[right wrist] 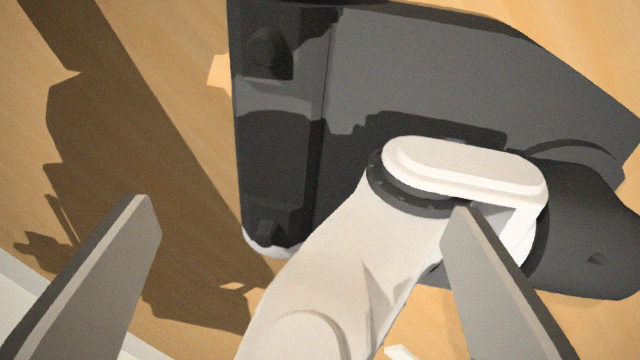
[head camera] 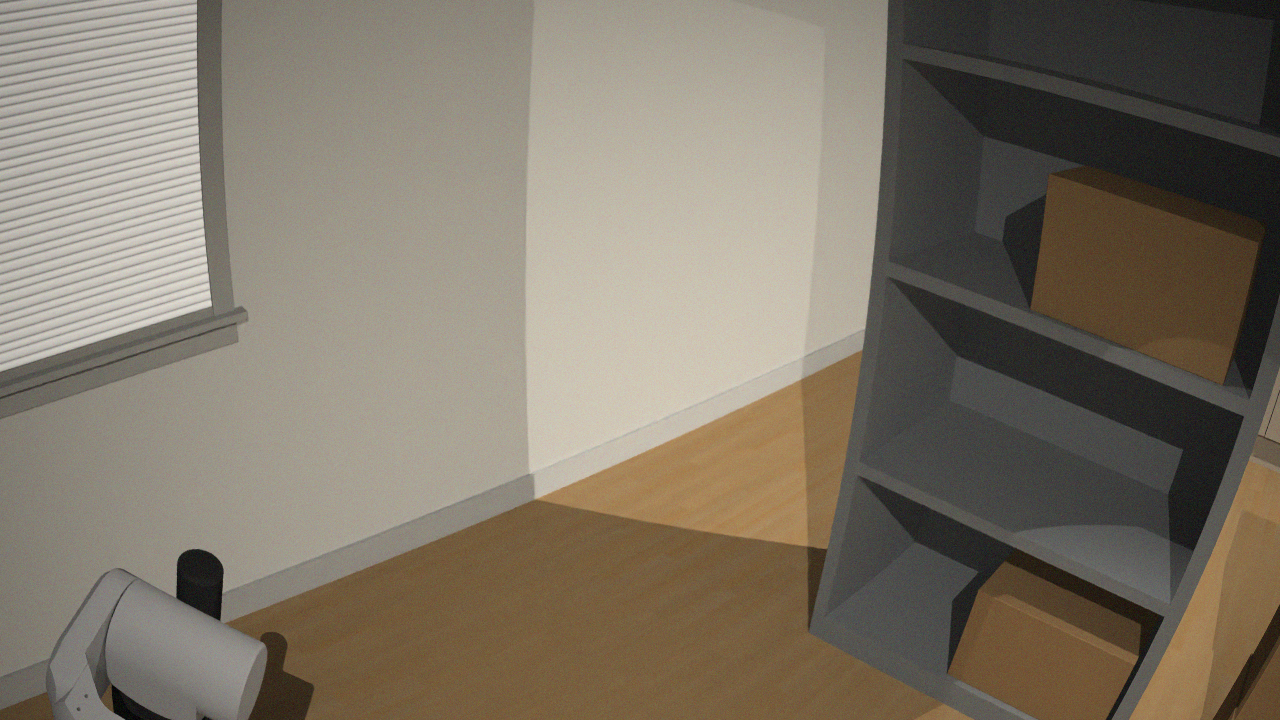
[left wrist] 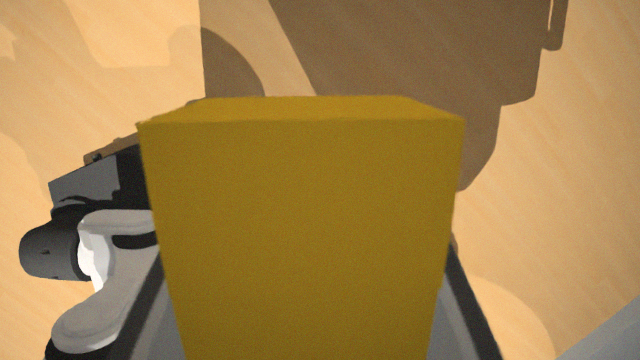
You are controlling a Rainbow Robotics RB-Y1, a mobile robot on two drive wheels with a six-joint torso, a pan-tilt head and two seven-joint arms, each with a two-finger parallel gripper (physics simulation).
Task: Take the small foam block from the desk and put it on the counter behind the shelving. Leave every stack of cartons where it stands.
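Frame: origin at the robot's base, x ahead, y left, z up, level; centimetres.
Seen in the pictures: left gripper, between the fingertips: (left wrist: 307,220); right gripper, between the fingertips: (right wrist: 303,221).
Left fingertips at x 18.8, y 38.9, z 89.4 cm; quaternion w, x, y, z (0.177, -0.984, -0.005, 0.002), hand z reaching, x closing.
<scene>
Pixels of each thing's top centre, then the offset from my left fingertips to it.
- small foam block, centre of its top: (left wrist: 305,323) dx +0.0, dy -0.7, dz +3.9 cm
- brown carton, centre of its top: (head camera: 1164,199) dx +108.4, dy -134.6, dz +36.8 cm
The small foam block (left wrist: 305,200) is yellow and fills the middle of the left wrist view. My left gripper (left wrist: 305,250) is shut on it, with one finger on each side; the fingertips are partly hidden by the block. Wood floor lies far below it. In the head view my left arm shows at the lower left corner, and the block and gripper are out of sight. My right gripper (right wrist: 303,221) is open and empty, over the robot's own body and the floor. The tall grey shelving (head camera: 875,268) stands at the right of the head view. The desk and counter cannot be made out.
One brown carton (head camera: 1145,268) stands on a middle shelf and another (head camera: 1042,658) on the bottom shelf. A wall with a window (head camera: 98,179) runs along the left. A grey edge (left wrist: 610,335) shows at the left wrist view's lower right. The robot's dark base (right wrist: 425,75) lies below the right gripper.
</scene>
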